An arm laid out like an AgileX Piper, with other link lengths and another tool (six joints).
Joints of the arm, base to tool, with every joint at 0 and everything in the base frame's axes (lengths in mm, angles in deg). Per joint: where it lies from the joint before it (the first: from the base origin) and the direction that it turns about. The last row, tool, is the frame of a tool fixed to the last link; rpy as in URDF.
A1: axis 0 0 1 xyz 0 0 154.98
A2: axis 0 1 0 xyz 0 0 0
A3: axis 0 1 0 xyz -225.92 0 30.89
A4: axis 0.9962 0 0.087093 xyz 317.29 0 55.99
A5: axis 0 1 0 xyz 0 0 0
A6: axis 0.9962 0 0.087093 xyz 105.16 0 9.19
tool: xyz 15.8 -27 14.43 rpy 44.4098 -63.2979 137.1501
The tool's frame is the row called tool.
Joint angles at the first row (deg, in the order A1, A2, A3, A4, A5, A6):
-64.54 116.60 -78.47 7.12 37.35 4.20
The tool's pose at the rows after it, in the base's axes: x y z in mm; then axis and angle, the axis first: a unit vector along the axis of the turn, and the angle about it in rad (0 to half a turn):
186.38 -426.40 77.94 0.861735 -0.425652 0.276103 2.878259
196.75 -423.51 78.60 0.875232 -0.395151 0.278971 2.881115
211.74 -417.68 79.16 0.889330 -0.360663 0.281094 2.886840
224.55 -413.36 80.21 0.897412 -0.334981 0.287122 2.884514
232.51 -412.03 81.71 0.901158 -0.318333 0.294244 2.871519
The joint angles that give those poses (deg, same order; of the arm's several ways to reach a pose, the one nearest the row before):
-64.06 116.60 -78.47 7.47 36.72 1.66
-62.85 116.60 -78.47 7.71 36.51 -1.16
-60.95 116.60 -78.47 7.70 36.39 -3.59
-59.35 116.60 -78.47 7.74 35.62 -5.16
-58.38 116.60 -78.47 7.42 34.40 -5.92

